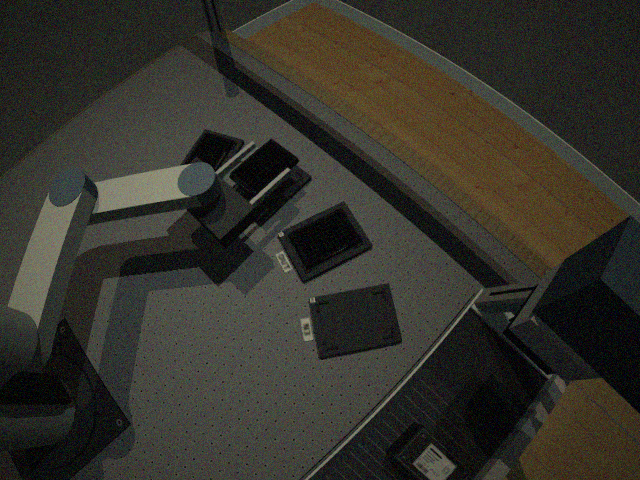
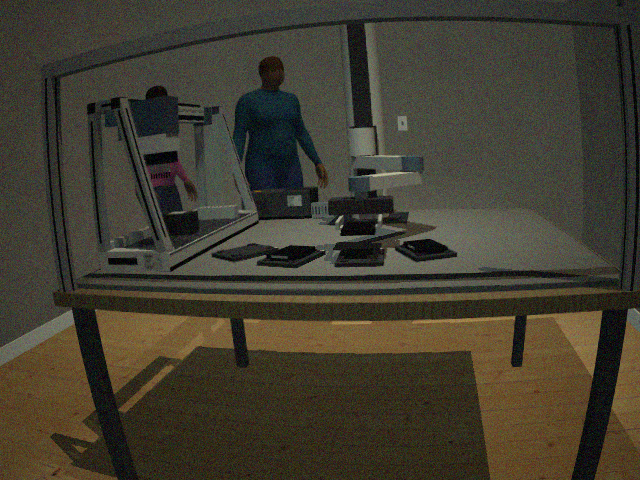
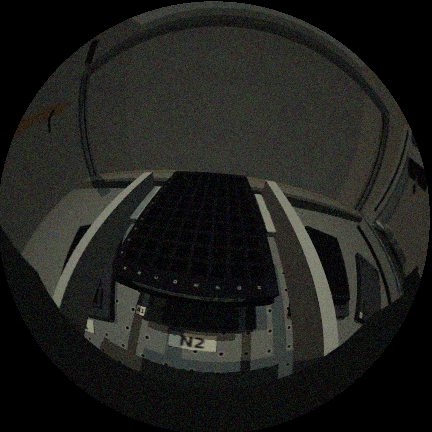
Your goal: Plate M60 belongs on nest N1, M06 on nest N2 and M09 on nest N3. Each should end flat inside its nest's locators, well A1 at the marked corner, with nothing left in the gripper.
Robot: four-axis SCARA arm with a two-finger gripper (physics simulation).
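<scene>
My gripper (image 1: 271, 157) (image 2: 359, 226) (image 3: 206, 183) is shut on a dark well plate (image 1: 263, 167) (image 2: 356, 227) (image 3: 200, 240), held level above nest N2 (image 1: 305, 177) (image 2: 359, 262). Letters run along the plate's near edge; its ID does not show. The N2 label (image 3: 192, 342) and A1 tag (image 3: 141, 310) show below it. The inside of N2 is mostly hidden. Nest N1 (image 2: 448, 254) carries a dark plate (image 2: 426, 245). On N2's other side, a nest (image 1: 305, 276) (image 2: 268, 261) holds a dark plate (image 1: 325, 240) (image 2: 293, 251) (image 3: 330, 265); its label is unreadable.
A fourth nest (image 1: 355, 320) (image 2: 242, 251) (image 3: 369, 290) shows a bare top. A framed gantry machine (image 2: 164, 242) stands beyond it, with a black module (image 1: 413, 446) (image 2: 180, 222) inside. A black box (image 2: 276, 204) stands at the back. Two people (image 2: 271, 129) (image 2: 169, 178) stand behind the table.
</scene>
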